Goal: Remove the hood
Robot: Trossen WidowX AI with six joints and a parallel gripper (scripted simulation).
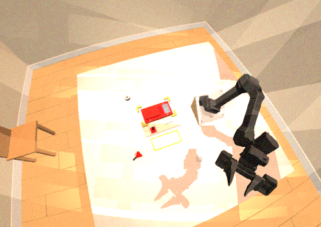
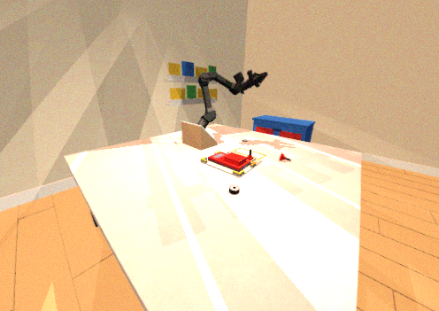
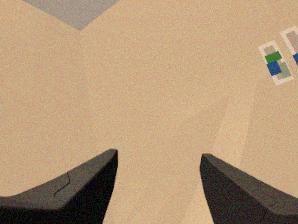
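The red hood lies 170 mm ahead of my gripper tip, 490 mm to the right of it and 440 mm below it. Round my gripper tip: black wheel: 320 mm ahead, 660 mm to the right, 480 mm below.
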